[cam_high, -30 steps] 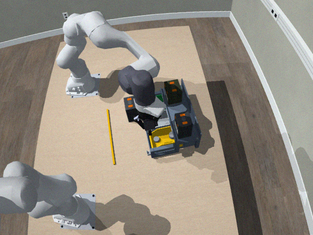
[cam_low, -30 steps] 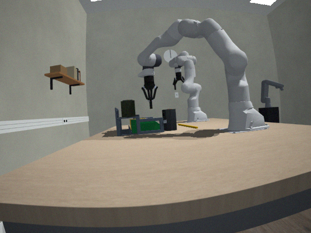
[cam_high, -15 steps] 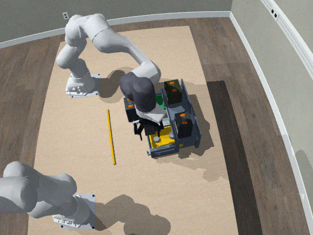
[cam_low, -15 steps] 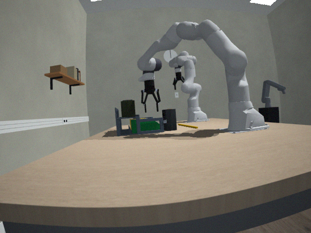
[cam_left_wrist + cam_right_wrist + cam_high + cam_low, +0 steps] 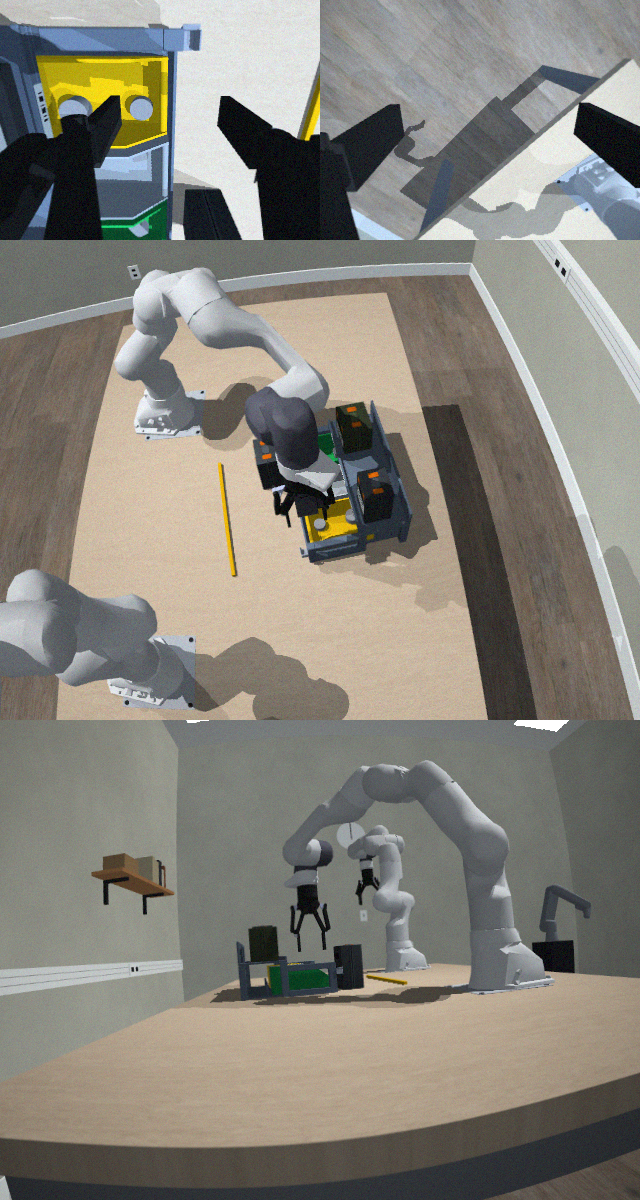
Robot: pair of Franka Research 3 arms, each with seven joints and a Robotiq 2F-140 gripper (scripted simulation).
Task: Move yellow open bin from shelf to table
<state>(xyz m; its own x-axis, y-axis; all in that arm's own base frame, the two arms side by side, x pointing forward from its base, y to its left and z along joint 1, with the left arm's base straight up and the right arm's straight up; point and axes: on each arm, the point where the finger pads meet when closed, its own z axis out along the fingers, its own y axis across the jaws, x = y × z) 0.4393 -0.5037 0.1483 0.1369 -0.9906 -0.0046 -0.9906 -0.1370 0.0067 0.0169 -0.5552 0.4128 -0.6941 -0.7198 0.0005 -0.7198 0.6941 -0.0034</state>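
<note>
Now: the yellow bin 11 cm below my left hand, 8 cm ahead of it and 2 cm to the left of it. Round my left hand: green bin 24 cm to the left, 11 cm below, 5 cm ahead; blue-grey shelf 14 cm to the left, 9 cm ahead, 8 cm below; grey bin 13 cm to the left, 11 cm below, 7 cm ahead.
</note>
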